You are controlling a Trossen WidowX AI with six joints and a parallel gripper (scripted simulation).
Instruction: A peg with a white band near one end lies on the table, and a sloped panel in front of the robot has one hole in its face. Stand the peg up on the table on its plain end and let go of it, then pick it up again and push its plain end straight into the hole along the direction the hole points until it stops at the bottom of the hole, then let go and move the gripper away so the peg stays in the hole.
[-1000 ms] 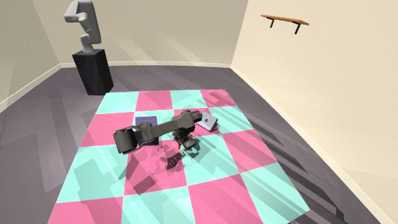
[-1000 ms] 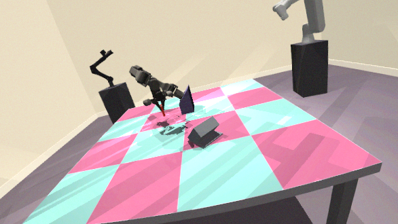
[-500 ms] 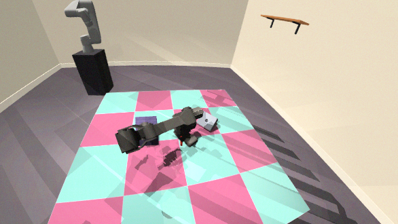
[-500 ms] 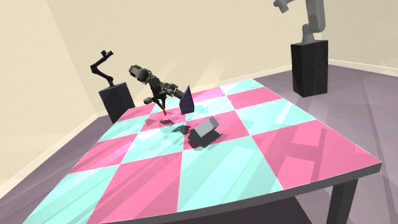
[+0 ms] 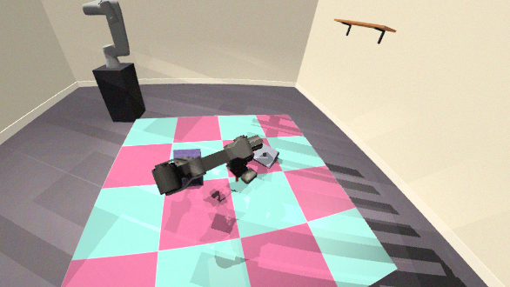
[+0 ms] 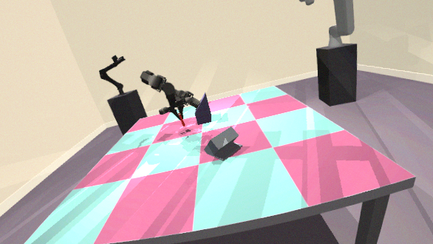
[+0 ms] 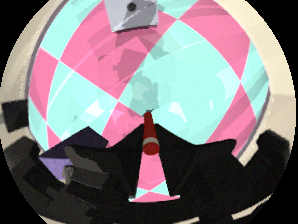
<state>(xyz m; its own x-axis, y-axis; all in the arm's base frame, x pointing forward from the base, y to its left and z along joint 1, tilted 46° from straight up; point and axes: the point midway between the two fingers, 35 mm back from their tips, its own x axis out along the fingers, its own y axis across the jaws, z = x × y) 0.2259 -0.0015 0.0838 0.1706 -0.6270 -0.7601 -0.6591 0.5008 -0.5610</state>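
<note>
The sloped grey panel lies 220 mm to the left of my gripper tip, 190 mm ahead of it and 80 mm below it. From my gripper tip the other things lie so: red peg: 20 mm above.
</note>
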